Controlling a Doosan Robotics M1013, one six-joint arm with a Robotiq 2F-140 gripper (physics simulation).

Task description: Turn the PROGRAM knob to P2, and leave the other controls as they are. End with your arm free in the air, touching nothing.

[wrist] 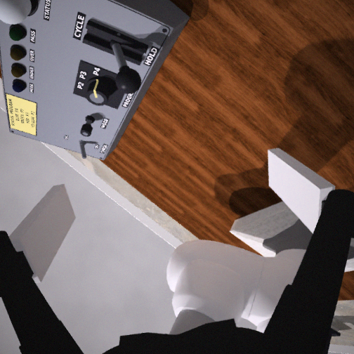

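The PROGRAM knob (97, 93) is a dark round knob with a yellow pointer line, at the upper left of the wrist view. Its line points roughly toward the P4 label. The P2 and P3 labels sit to the left of P4; the lever's black ball covers the plate right of the knob. My gripper (168, 184) is wide open and empty, its pale pads well apart. In the view it shows below and to the right of the control panel (57, 75), with both fingers apart from the knob.
A lever (128, 80) with a black ball stands in the CYCLE/HOLD slot close beside the knob. A small MODE switch (87, 126) and a bent lever (85, 149) are below. Coloured lamps and a yellow label (22, 115) are at left. White rounded robot parts (215, 280) show at the bottom.
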